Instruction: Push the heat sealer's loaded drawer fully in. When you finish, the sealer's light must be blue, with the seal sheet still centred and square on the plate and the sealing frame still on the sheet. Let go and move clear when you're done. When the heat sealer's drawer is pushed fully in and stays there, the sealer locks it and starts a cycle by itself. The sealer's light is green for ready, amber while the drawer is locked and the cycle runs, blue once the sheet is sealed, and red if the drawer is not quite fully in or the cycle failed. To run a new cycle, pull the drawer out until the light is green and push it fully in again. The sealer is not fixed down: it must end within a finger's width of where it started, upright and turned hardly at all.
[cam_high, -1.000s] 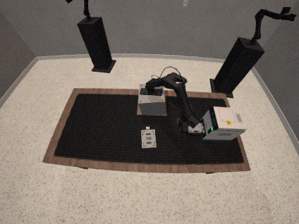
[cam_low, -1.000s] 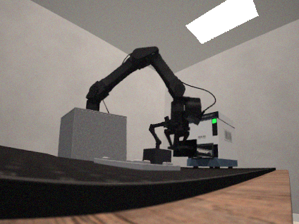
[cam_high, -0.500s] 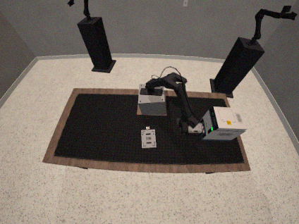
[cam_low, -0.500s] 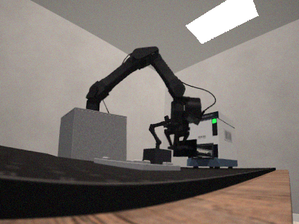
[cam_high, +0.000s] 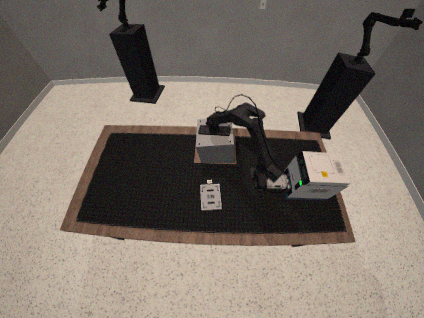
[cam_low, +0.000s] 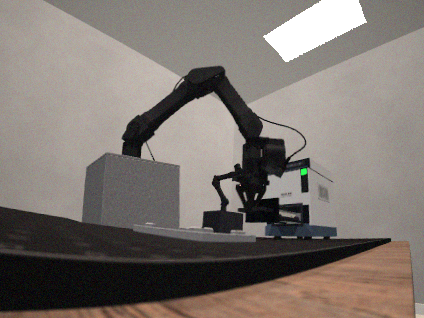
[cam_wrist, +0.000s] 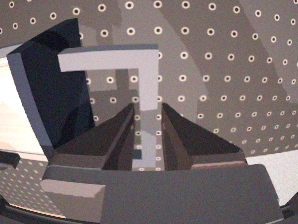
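My hand is 10 mm past the sealer drawer, 110 mm to the right of it and 10 mm above it.
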